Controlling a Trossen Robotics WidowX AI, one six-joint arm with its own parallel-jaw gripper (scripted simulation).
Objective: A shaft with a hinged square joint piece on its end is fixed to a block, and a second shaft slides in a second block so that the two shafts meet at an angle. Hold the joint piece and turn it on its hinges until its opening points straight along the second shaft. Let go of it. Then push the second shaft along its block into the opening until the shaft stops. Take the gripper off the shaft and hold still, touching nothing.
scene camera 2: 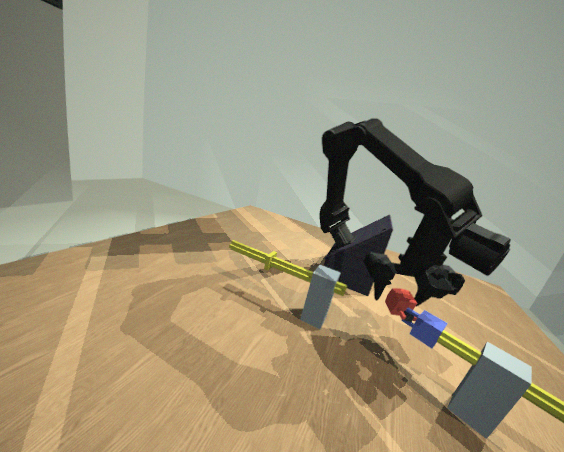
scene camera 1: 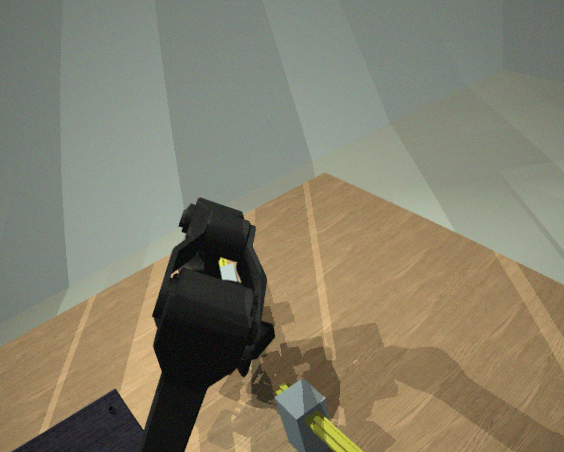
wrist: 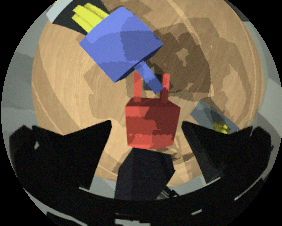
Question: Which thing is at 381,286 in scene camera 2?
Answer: My gripper.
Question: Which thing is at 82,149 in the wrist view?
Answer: My gripper.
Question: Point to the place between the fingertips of my gripper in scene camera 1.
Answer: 220,366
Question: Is my gripper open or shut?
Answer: Open.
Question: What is my gripper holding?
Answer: Nothing.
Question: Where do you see a red square joint piece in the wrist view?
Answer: At 151,123
